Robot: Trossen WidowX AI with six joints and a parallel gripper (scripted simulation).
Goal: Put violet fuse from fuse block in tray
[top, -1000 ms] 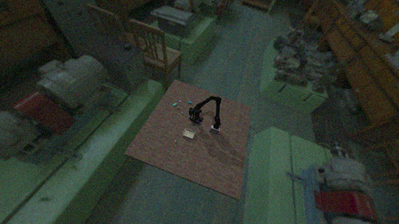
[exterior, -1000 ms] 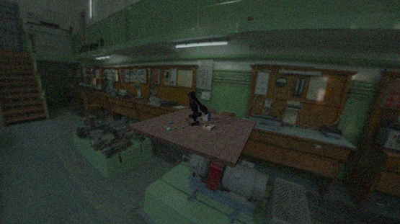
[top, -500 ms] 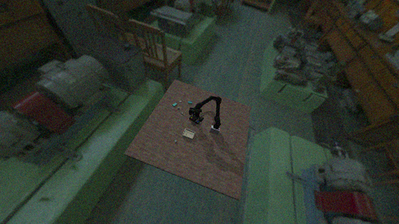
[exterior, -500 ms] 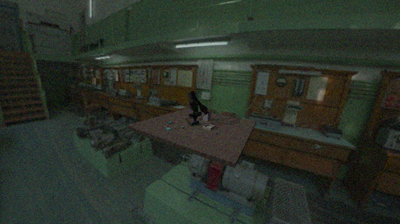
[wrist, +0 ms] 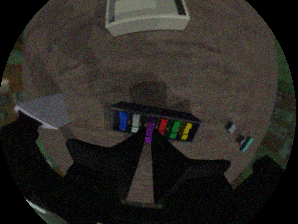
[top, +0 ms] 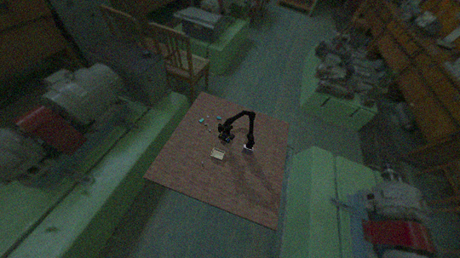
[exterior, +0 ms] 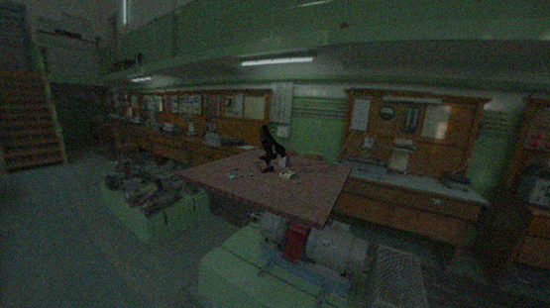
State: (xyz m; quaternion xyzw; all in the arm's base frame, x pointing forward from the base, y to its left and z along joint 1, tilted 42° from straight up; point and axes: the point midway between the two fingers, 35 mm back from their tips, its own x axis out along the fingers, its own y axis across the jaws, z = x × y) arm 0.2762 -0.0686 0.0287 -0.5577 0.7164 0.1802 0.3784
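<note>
Right now my gripper tip is 210 mm to the right of the tray, 50 mm above it and 30 mm short of it. From my gripper tip the other things lie so: violet fuse 10 mm below.
</note>
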